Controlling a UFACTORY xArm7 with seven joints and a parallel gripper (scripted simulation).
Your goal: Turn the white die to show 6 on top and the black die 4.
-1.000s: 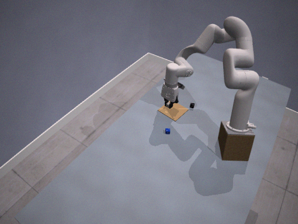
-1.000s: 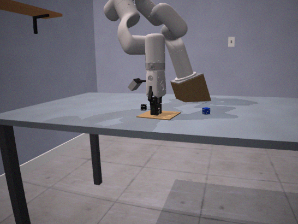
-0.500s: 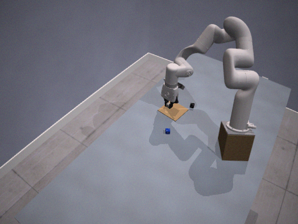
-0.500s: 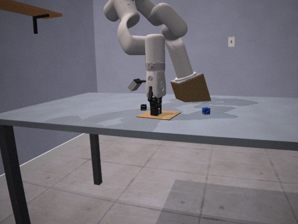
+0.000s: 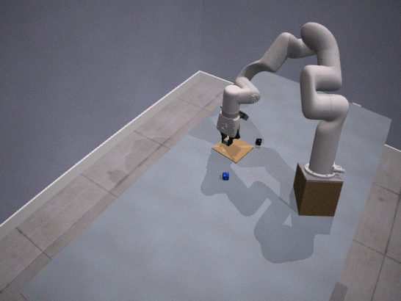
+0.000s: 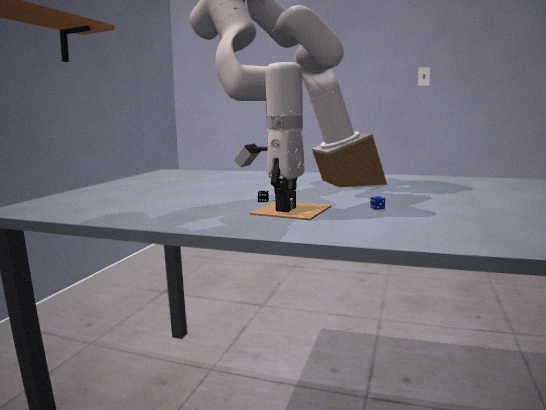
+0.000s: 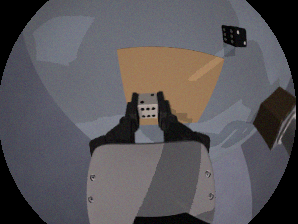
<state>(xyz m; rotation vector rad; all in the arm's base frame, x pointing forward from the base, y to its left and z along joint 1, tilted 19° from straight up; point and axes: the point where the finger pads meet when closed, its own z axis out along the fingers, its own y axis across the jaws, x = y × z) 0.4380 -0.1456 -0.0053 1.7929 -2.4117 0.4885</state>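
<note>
Now: the white die 1 cm below my hand. Round my hand: blue die 6 cm behind, 20 cm to the left, 2 cm below; then black die 14 cm behind, 7 cm to the right, 2 cm below; then mat 4 cm behind, 1 cm to the left, 3 cm below.
</note>
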